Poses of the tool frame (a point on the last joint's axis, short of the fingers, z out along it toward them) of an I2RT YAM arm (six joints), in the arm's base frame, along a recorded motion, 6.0 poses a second.
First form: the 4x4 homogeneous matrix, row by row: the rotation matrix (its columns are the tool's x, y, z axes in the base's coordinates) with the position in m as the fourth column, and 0 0 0 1 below. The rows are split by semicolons.
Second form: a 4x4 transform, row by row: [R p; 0 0 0 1], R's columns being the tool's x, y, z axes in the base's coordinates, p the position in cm. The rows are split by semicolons. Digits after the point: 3 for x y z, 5 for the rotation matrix.
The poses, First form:
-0.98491 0.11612 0.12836 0.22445; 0.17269 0.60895 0.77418 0.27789; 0.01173 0.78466 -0.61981 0.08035; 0 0 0 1
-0.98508 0.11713 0.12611 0.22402; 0.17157 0.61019 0.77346 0.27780; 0.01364 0.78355 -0.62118 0.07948; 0 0 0 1
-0.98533 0.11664 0.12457 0.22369; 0.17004 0.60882 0.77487 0.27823; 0.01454 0.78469 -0.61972 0.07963; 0 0 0 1
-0.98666 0.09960 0.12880 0.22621; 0.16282 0.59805 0.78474 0.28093; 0.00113 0.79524 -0.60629 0.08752; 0 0 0 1
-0.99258 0.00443 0.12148 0.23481; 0.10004 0.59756 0.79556 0.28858; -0.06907 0.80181 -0.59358 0.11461; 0 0 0 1
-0.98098 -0.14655 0.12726 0.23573; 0.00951 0.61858 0.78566 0.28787; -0.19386 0.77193 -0.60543 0.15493; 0 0 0 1
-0.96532 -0.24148 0.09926 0.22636; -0.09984 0.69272 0.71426 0.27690; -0.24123 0.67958 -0.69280 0.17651; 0 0 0 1
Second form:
-0.98491 0.11612 0.12836 22.445; 0.17269 0.60895 0.77418 27.789; 0.01173 0.78466 -0.61981 8.035; 0 0 0 1
-0.98508 0.11713 0.12611 22.402; 0.17157 0.61019 0.77346 27.780; 0.01364 0.78355 -0.62118 7.948; 0 0 0 1
-0.98533 0.11664 0.12457 22.369; 0.17004 0.60882 0.77487 27.823; 0.01454 0.78469 -0.61972 7.963; 0 0 0 1
-0.98666 0.09960 0.12880 22.621; 0.16282 0.59805 0.78474 28.093; 0.00113 0.79524 -0.60629 8.752; 0 0 0 1
-0.99258 0.00443 0.12148 23.481; 0.10004 0.59756 0.79556 28.858; -0.06907 0.80181 -0.59358 11.461; 0 0 0 1
-0.98098 -0.14655 0.12726 23.573; 0.00951 0.61858 0.78566 28.787; -0.19386 0.77193 -0.60543 15.493; 0 0 0 1
-0.96532 -0.24148 0.09926 22.636; -0.09984 0.69272 0.71426 27.690; -0.24123 0.67958 -0.69280 17.651; 0 0 0 1

